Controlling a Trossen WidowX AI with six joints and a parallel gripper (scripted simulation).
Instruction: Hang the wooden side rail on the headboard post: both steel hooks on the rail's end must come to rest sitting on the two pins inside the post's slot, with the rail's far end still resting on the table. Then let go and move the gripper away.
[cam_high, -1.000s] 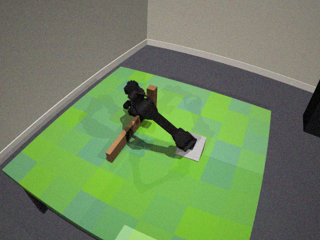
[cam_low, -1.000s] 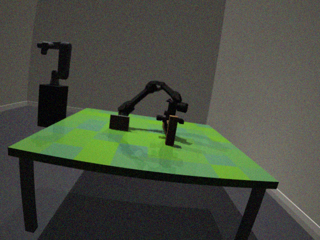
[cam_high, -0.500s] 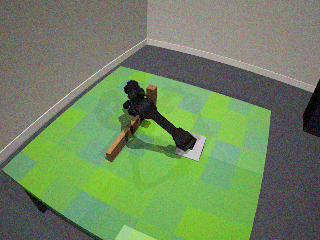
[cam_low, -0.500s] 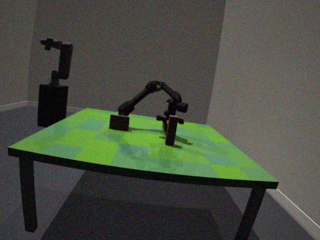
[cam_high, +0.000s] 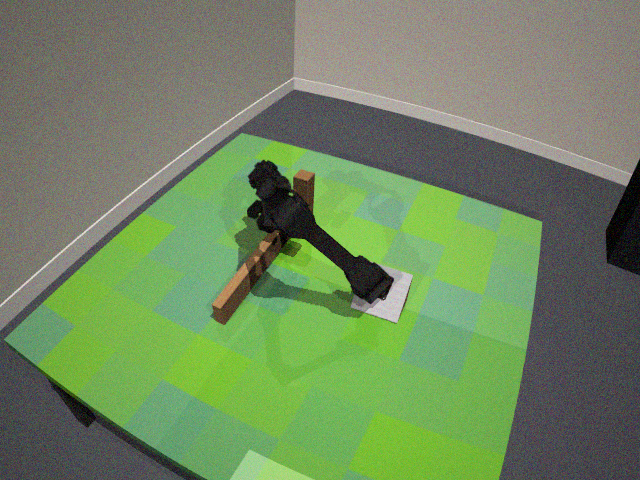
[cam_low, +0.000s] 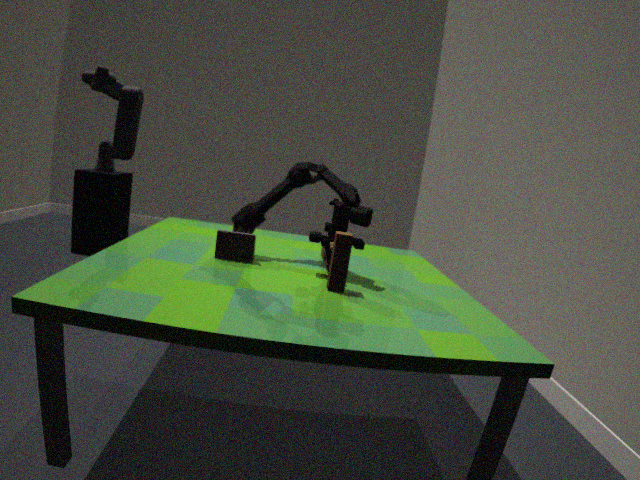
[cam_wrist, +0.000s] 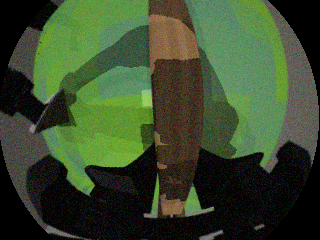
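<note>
Now: the headboard post 1 cm ahead of my gripper tip, 15 cm to the right of it and 4 cm above it.
</note>
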